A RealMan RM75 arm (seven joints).
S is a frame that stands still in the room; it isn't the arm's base.
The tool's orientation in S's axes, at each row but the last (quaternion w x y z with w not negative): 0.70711 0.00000 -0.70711 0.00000; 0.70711 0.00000 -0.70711 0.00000; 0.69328 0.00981 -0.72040 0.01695; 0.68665 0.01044 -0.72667 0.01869; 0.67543 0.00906 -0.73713 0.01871; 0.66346 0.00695 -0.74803 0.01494; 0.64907 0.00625 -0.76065 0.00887; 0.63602 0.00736 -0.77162 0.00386; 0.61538 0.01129 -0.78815 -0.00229; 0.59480 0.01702 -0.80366 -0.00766; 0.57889 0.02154 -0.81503 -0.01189
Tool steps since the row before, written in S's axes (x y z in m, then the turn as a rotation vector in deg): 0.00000 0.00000 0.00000 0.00 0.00 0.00; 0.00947 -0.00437 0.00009 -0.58 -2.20 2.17; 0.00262 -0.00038 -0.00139 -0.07 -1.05 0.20; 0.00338 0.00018 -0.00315 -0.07 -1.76 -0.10; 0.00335 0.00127 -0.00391 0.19 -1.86 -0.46; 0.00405 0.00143 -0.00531 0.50 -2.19 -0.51; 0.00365 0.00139 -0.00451 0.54 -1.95 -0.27; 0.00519 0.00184 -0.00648 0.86 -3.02 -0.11; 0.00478 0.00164 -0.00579 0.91 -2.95 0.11; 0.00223 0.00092 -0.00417 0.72 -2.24 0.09; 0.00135 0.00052 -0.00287 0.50 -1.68 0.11
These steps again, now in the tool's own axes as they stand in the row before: 0.00000 0.00000 0.00000 0.00 0.00 0.00; 0.00009 -0.00437 -0.00947 2.17 -2.20 0.58; -0.00149 -0.00046 -0.00255 0.19 -1.05 0.10; -0.00333 0.00008 -0.00320 -0.11 -1.75 0.15; -0.00417 0.00120 -0.00305 -0.50 -1.86 -0.08; -0.00574 0.00138 -0.00343 -0.59 -2.20 -0.37; -0.00503 0.00134 -0.00292 -0.36 -1.96 -0.45; -0.00736 0.00173 -0.00388 -0.25 -3.03 -0.78; -0.00681 0.00147 -0.00325 -0.05 -2.96 -0.88; -0.00467 0.00074 -0.00092 -0.04 -2.25 -0.70; -0.00318 0.00036 -0.00033 0.02 -1.68 -0.50
